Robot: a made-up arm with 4 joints.
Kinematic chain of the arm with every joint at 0, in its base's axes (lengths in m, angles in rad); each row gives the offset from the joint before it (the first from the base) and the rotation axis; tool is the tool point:
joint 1: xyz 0 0 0.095 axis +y
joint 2: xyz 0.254 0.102 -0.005 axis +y
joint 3: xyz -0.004 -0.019 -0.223 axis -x
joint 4: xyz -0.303 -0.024 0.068 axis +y
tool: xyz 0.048 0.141 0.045
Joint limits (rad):
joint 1: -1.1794..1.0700
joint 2: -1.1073..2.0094
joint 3: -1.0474..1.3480
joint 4: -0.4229..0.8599
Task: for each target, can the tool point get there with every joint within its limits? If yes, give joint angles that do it. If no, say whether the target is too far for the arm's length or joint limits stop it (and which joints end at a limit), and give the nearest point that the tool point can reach.
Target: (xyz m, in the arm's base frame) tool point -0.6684 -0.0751 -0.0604
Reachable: no: joint limits stop it (at a limit: joint 1, joint 3, joint 4) | nearest point -0.2847 0.1683 -0.0945 | short by 0.456 m
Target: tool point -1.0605 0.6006 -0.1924
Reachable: no: too far | nearest point -0.2997 0.2344 -0.1522 | short by 0.845 m
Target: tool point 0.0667 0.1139 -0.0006
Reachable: yes | joints -0.5369 -0.1983 -0.5988 -0.0783
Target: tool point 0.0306 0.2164 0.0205
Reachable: yes | joints -0.7912 0.3516 0.2212 0.4507
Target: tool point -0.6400 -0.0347 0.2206
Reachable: no: joint limits stop it (at a limit: joint 1, joint 3, joint 4) | nearest point -0.2982 0.1683 0.2701 | short by 0.401 m
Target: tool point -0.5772 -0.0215 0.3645
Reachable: no: joint limits stop it (at a limit: joint 1, joint 2, joint 3, joint 4) | nearest point -0.3003 0.1683 0.2877 | short by 0.344 m
